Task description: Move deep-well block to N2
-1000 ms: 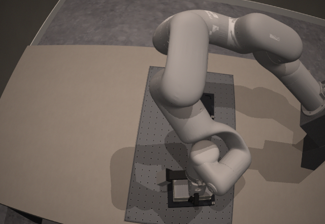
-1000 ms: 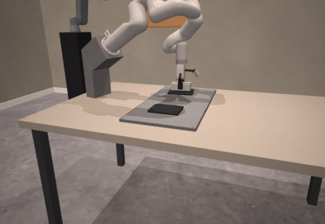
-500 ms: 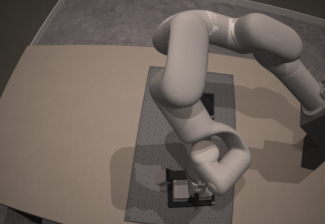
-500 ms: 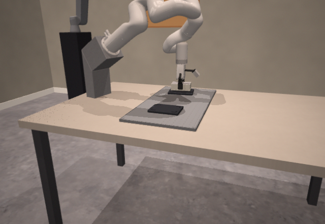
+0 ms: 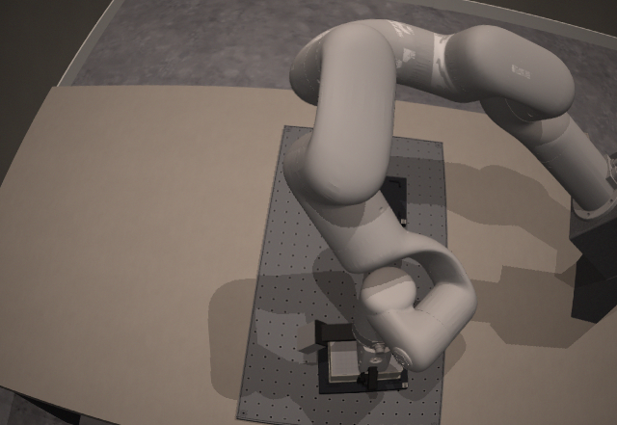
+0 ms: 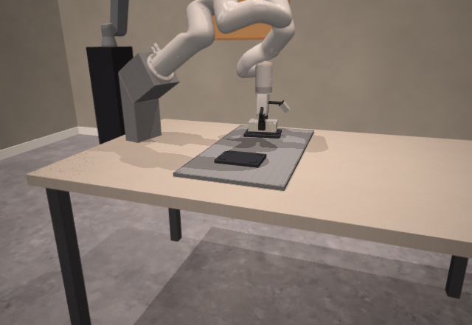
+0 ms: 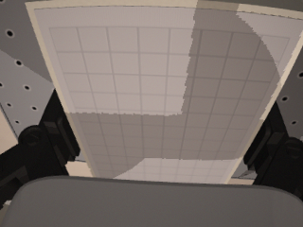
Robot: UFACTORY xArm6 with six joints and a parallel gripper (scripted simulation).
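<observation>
My gripper is now right at the 96-well deep-well block. From my hand the other things lie so: plate nest N2: 30 mm below; then plate nest N1: 40 mm ahead, 370 mm to the right, 30 mm below; then white corner mark: 80 mm behind, 40 mm to the left, 30 mm below.
</observation>
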